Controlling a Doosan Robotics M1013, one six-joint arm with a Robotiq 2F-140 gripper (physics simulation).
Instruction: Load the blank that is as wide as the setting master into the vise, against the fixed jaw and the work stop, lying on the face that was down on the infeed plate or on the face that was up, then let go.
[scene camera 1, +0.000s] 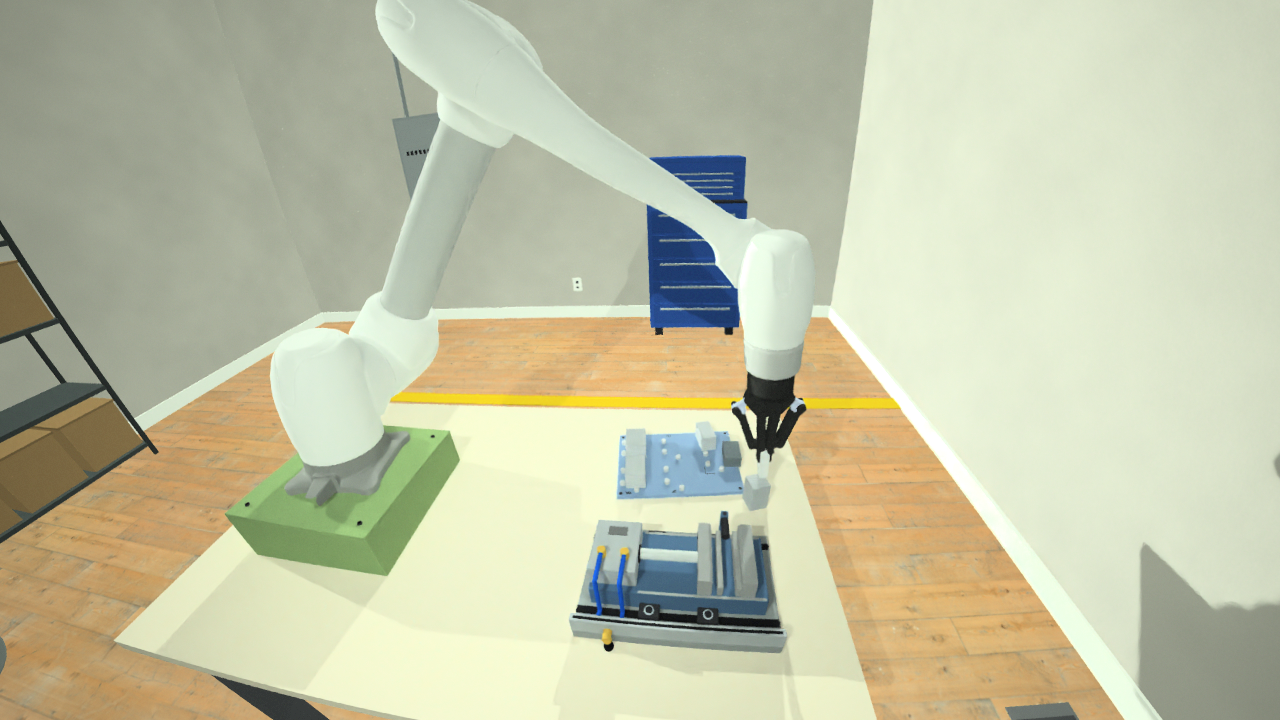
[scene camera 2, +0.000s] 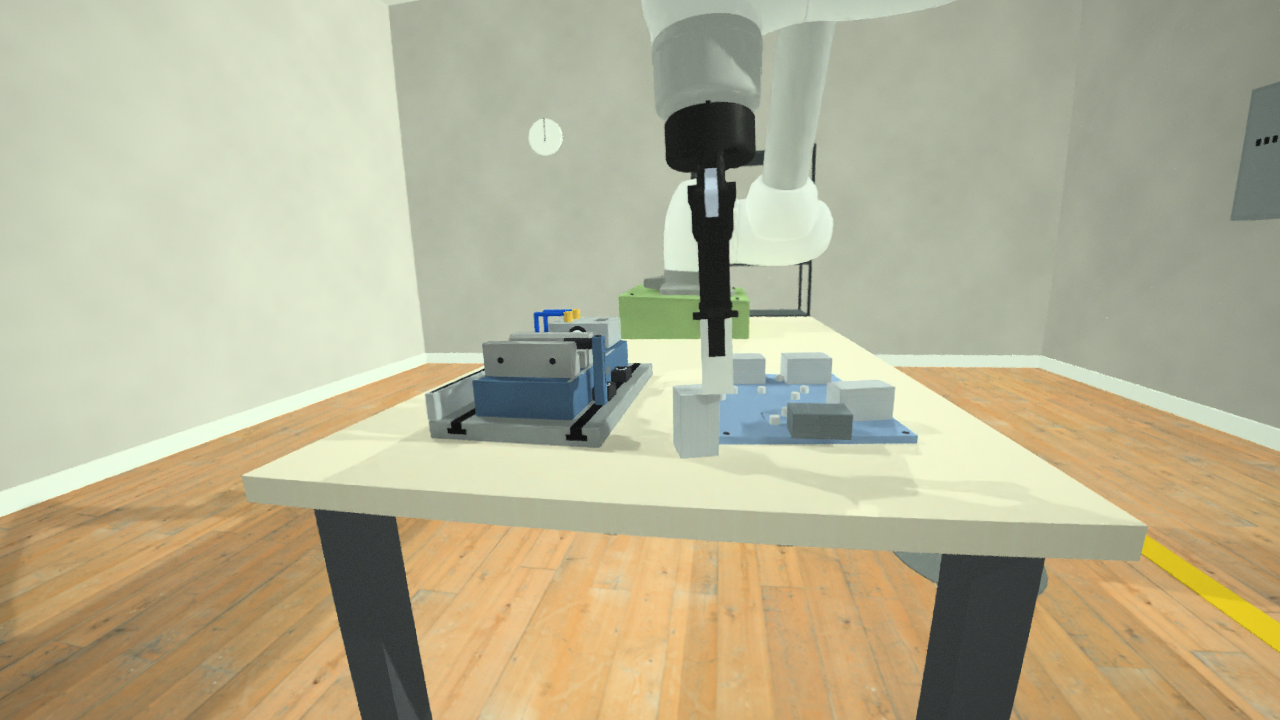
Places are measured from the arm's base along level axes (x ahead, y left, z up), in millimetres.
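Pixels of known places: gripper, fingertip midpoint: (scene camera 1: 762, 472) (scene camera 2: 717, 392); arm's base, origin of the base link: (scene camera 1: 352, 463) (scene camera 2: 693, 291).
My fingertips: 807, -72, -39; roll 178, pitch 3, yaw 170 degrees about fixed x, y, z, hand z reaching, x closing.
Observation:
Ahead of a thing's pixels: the offset from my fingertips to its middle, as dx, dy, dz. "spot": to the spot under its first point.
My gripper (scene camera 1: 763, 460) (scene camera 2: 717, 380) is shut and empty, pointing down, its tips at the top of an upright light grey block @[-14, -19, -31] (scene camera 1: 756, 492) (scene camera 2: 695, 423) on the table beside the infeed plate; contact cannot be told. The blue infeed plate @[-145, +111, -57] (scene camera 1: 684, 483) (scene camera 2: 751, 420) bears a dark grey block @[-28, +104, -40] (scene camera 1: 731, 454) (scene camera 2: 819, 421), a light block @[-72, +165, -35] (scene camera 1: 705, 435) (scene camera 2: 861, 399) near it, and two light blocks in a row at the far side in the second view. The vise @[-190, -173, -11] (scene camera 1: 666, 573) (scene camera 2: 529, 396) has two upright grey jaws; no blank shows between them. Which piece is the setting master, I cannot tell.
A dark upright post @[spot: -112, -134, +35] (scene camera 1: 724, 524) (scene camera 2: 599, 368) rises at the vise's side facing the plate. Small white pegs stand on the plate. Blue hoses @[spot: -313, -189, +3] (scene camera 1: 597, 582) rise at the vise's left end in the first view. The green base block (scene camera 1: 308, 519) (scene camera 2: 684, 315) carries the arm.

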